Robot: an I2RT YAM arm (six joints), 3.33 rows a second.
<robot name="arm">
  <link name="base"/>
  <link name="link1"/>
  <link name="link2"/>
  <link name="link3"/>
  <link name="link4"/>
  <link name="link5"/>
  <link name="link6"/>
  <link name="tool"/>
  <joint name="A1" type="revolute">
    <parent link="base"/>
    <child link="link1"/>
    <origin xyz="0 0 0.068"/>
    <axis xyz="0 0 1"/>
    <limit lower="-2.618" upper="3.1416"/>
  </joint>
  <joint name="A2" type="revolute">
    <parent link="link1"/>
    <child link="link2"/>
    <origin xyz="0.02 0.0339 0.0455" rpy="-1.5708 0 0"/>
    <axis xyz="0 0 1"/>
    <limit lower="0" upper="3.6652"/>
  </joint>
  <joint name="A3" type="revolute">
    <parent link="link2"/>
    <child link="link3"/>
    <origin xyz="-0.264 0 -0.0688" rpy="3.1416 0 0"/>
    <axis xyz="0 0 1"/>
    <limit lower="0" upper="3.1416"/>
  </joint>
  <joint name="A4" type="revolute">
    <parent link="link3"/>
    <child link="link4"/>
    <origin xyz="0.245 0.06 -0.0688"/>
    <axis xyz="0 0 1"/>
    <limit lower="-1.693" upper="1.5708"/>
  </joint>
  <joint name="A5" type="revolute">
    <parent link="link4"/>
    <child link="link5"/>
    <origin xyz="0.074 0.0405 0.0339" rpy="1.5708 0 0"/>
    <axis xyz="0 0 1"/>
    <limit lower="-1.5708" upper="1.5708"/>
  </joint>
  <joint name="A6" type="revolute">
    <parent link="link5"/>
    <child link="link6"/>
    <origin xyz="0.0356 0 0.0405" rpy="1.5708 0 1.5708"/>
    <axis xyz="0 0 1"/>
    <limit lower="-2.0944" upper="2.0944"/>
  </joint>
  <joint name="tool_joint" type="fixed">
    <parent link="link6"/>
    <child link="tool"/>
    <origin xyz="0 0 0" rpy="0 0 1.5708"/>
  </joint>
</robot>
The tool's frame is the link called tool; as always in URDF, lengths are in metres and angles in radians.
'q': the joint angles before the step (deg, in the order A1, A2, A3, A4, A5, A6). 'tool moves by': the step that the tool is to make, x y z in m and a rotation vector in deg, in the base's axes. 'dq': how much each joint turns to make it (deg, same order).
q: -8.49 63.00 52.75 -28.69 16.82 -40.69
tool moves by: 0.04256 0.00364 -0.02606 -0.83 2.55 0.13
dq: 2.34 10.67 1.40 6.66 2.43 0.58
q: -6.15 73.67 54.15 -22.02 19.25 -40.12
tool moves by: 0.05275 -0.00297 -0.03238 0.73 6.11 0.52
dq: 0.46 14.71 6.71 1.84 -0.11 0.03
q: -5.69 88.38 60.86 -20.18 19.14 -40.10
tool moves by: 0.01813 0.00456 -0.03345 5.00 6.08 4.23
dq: 0.48 7.28 1.64 -0.85 -5.78 -0.15
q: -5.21 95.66 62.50 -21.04 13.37 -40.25
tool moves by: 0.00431 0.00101 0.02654 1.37 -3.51 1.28
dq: 0.02 -1.68 3.59 -1.91 -2.10 0.02
